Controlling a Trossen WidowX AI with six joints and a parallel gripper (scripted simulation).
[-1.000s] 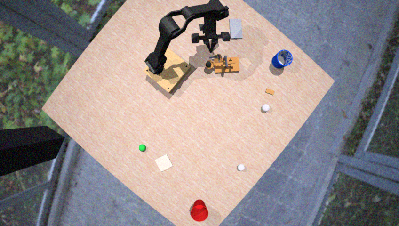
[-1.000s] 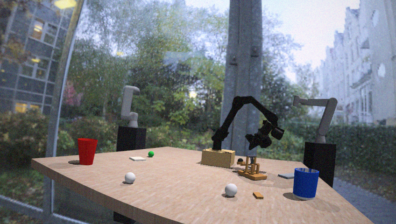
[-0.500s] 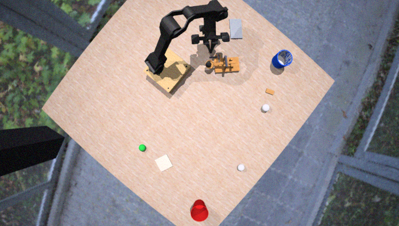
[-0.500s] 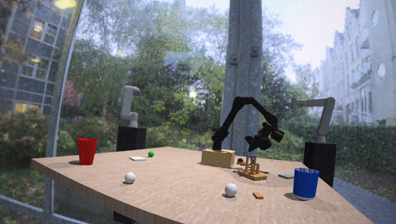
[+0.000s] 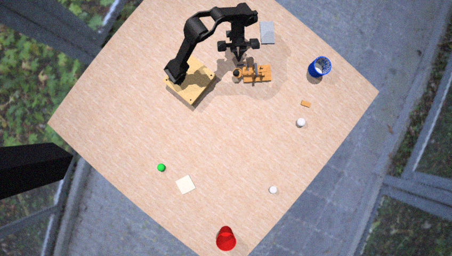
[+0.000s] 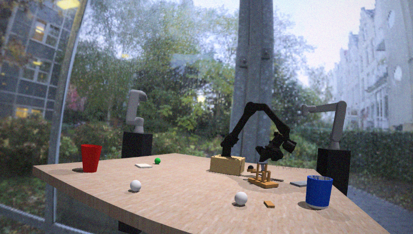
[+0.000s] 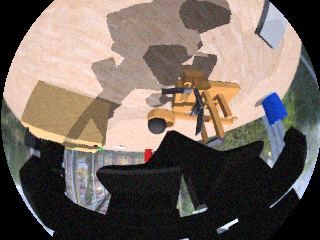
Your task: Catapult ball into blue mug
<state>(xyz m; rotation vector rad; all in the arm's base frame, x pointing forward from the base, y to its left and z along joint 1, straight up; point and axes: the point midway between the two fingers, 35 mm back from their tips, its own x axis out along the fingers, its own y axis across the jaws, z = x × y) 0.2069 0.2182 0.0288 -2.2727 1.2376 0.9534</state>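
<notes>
The black ball lies 10 mm ahead of my gripper tip, 50 mm to the right of it and 30 mm below it. From my gripper tip the other things lie so: small orange block: 400 mm ahead, 90 mm below; grey block: 50 mm ahead, 230 mm to the left, 90 mm below; blue mug: 360 mm ahead, 180 mm to the left, 60 mm below.
</notes>
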